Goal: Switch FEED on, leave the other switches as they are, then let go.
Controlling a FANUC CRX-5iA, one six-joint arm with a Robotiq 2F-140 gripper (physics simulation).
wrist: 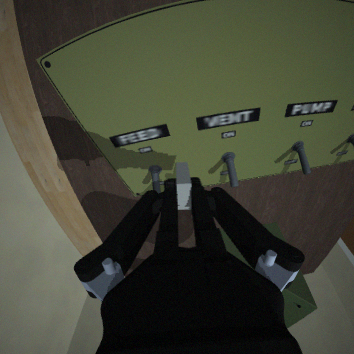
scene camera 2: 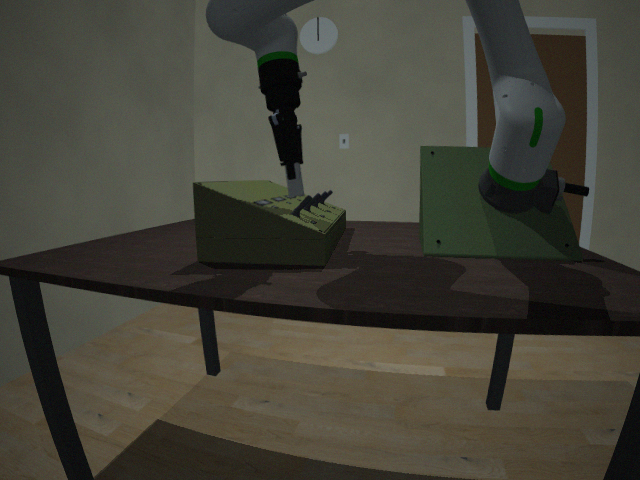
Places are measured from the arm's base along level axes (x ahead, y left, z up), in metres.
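Pixels of known places: gripper, fingertip midpoint: (wrist: 181, 171) (scene camera 2: 296, 195); arm's base, origin of the base link: (scene camera 2: 508, 189).
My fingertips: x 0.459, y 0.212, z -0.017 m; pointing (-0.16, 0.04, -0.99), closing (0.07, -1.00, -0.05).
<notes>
Ahead of a thing's pixels: the offset from my fingertips to its top centre. "pt": to the spot under its first point. Level surfaces: height alone.
The olive switch box (scene camera 2: 258, 242) (wrist: 200, 60) has a sloped panel with several dark levers. In the wrist view the FEED lever {0.003 m up, 0.033 m back, 0.040 m left} (wrist: 156, 178) leans away from its ON mark, toward the panel's lower edge. The VENT lever {0.003 m up, 0.005 m back, 0.076 m right} (wrist: 231, 171) and PUMP lever {0.003 m up, 0.023 m ahead, 0.193 m right} (wrist: 302, 158) lean the same way. A fourth lever {pt 0.026 m down, 0.065 m ahead, 0.301 m right} (wrist: 352, 140) is cut off at the right. My gripper (scene camera 2: 295, 188) (wrist: 181, 171) is shut and empty. Its pale fingertips are low over the panel, between the FEED and VENT levers and closer to FEED. The fingers partly hide the area beside the FEED lever; contact cannot be told.
The box stands on a dark table {0.124 m down} (scene camera 2: 382, 289). A green angled board (scene camera 2: 454, 206) stands at the right of the table, beside the robot's lower arm (scene camera 2: 524, 129). The table's edge passes left of the box in the wrist view.
</notes>
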